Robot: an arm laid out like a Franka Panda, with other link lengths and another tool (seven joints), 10 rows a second.
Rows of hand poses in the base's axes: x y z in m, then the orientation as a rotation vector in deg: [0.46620, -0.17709, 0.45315, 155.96, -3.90, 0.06]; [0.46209, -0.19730, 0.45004, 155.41, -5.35, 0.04]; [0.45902, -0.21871, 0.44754, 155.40, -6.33, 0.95]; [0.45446, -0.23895, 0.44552, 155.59, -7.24, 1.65]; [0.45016, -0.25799, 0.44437, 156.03, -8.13, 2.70]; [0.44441, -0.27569, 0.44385, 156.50, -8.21, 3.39]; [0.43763, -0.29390, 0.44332, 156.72, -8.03, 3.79]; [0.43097, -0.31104, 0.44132, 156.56, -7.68, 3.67]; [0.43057, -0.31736, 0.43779, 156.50, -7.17, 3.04]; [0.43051, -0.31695, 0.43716, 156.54, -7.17, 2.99]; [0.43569, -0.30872, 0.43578, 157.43, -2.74, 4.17]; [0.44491, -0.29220, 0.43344, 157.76, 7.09, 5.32]
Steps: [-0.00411, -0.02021, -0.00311, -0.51, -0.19, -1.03]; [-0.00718, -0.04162, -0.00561, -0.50, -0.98, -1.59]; [-0.01174, -0.06186, -0.00763, -0.29, -1.61, -2.12]; [-0.01604, -0.08090, -0.00878, 0.18, -2.49, -2.57]; [-0.02179, -0.09860, -0.00930, 0.66, -2.99, -2.51]; [-0.02857, -0.11681, -0.00983, 0.87, -3.24, -2.32]; [-0.03523, -0.13395, -0.01183, 0.69, -3.11, -2.10]; [-0.03563, -0.14027, -0.01536, 0.61, -2.59, -1.84]; [-0.03569, -0.13986, -0.01599, 0.65, -2.55, -1.84]; [-0.03051, -0.13163, -0.01737, 1.42, -2.73, 1.45]; [-0.02129, -0.11511, -0.01971, 1.88, -2.08, 8.47]
